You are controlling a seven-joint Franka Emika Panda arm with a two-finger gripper.
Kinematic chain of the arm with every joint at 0, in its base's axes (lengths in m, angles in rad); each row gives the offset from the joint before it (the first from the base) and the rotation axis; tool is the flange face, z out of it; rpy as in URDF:
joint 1: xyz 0 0 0.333 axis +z
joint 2: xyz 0 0 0 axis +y
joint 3: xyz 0 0 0.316 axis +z
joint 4: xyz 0.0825 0 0 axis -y
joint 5: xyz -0.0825 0 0.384 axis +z
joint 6: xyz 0 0 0 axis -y
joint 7: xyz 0.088 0 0 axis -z
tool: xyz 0 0 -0.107 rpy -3.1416 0 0
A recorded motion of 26 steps. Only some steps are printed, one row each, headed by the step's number.
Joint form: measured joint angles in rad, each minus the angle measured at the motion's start. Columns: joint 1, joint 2, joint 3, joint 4, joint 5, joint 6, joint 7.
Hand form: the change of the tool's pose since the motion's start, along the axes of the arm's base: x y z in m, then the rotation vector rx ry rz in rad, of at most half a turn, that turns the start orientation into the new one. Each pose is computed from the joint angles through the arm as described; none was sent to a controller.
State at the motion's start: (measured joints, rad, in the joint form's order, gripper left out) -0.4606 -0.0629 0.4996 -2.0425 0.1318 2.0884 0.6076
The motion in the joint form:
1: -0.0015 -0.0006 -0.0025 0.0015 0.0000 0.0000 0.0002
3: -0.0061 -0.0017 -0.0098 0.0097 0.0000 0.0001 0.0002
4: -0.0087 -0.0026 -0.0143 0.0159 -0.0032 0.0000 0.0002
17: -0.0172 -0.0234 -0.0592 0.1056 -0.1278 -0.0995 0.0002
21: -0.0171 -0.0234 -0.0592 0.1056 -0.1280 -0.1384 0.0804
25: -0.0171 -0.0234 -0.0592 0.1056 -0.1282 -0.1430 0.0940
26: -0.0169 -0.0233 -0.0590 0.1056 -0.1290 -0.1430 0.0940
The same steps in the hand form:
1: 0.0003 -0.0021 0.0011 -0.0001 -0.0021 -0.0041
3: 0.0019 -0.0085 0.0057 0.0001 -0.0116 -0.0158
4: 0.0029 -0.0124 0.0092 -0.0028 -0.0186 -0.0214
17: 0.0030 -0.0456 0.0539 -0.1241 -0.0272 -0.0258
21: -0.0007 -0.0455 0.0501 -0.1155 0.0138 -0.1044
25: -0.0012 -0.0455 0.0496 -0.1144 0.0187 -0.1177
26: -0.0012 -0.0454 0.0496 -0.1152 0.0188 -0.1171

